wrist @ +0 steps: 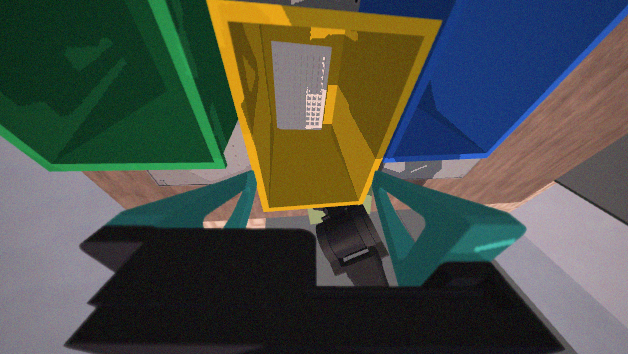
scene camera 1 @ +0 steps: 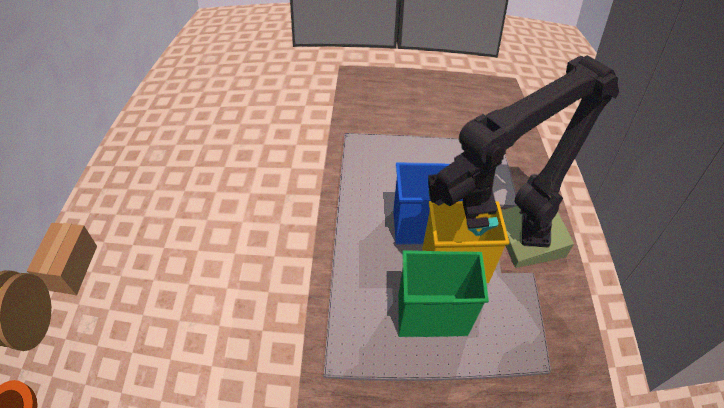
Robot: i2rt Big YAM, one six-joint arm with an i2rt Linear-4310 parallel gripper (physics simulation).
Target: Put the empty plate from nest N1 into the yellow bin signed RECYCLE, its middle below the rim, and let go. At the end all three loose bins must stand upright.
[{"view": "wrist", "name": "my gripper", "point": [314, 177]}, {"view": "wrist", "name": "blue bin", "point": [484, 75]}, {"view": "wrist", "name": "yellow bin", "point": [375, 61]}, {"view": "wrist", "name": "white plate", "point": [300, 71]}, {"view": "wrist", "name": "green bin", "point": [92, 92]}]
